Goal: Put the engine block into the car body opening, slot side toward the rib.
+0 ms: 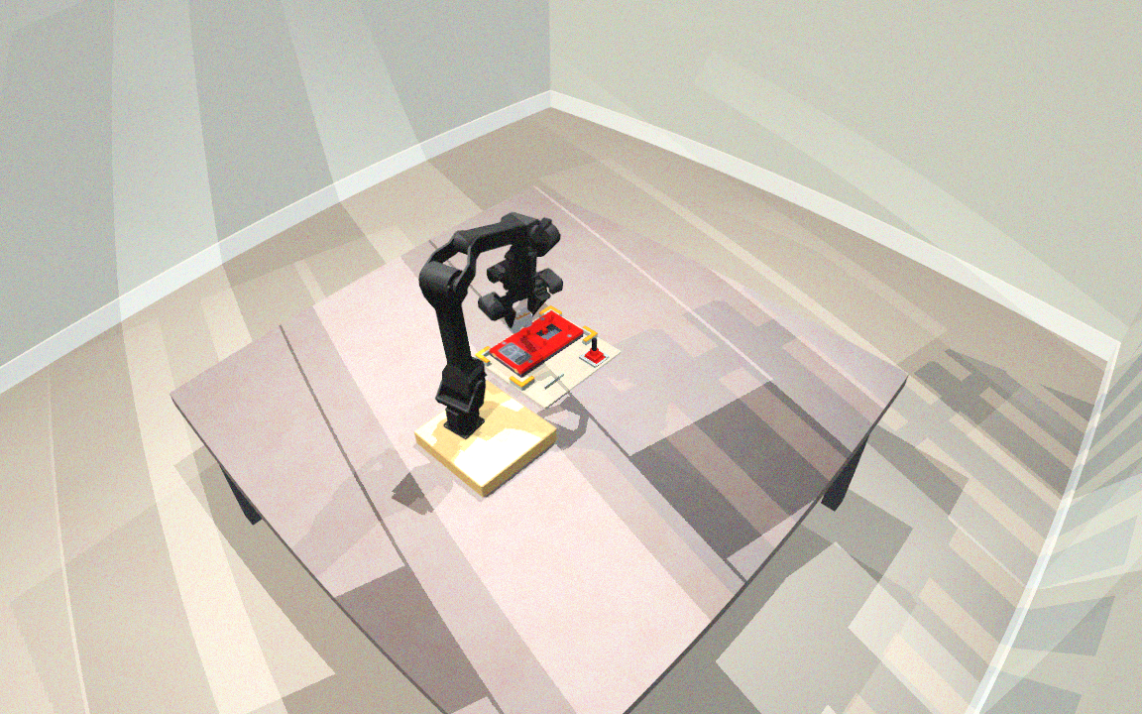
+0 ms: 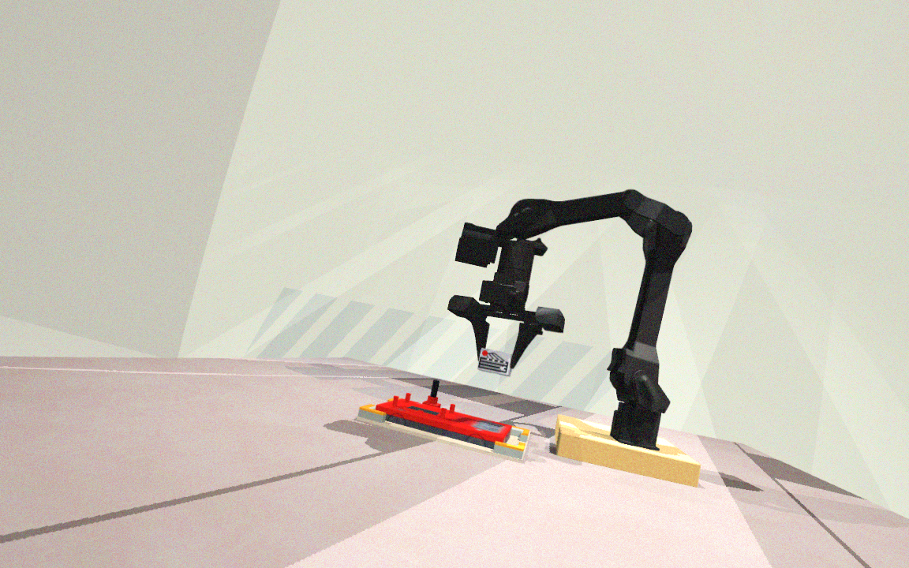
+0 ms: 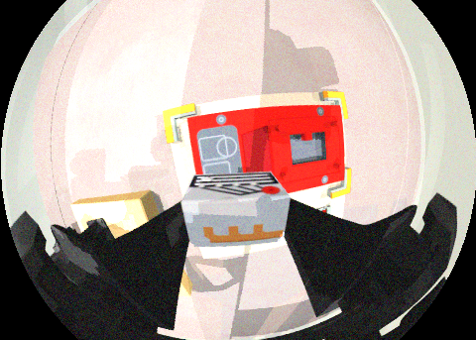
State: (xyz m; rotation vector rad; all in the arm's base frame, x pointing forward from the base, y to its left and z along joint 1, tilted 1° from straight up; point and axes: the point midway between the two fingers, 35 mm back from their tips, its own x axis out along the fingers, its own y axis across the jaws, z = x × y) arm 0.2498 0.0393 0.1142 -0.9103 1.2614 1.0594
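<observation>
Right now my gripper tip is right at the grey engine block. Also, from my gripper tip: black post: 130 mm to the right, 100 mm ahead, 80 mm below.
</observation>
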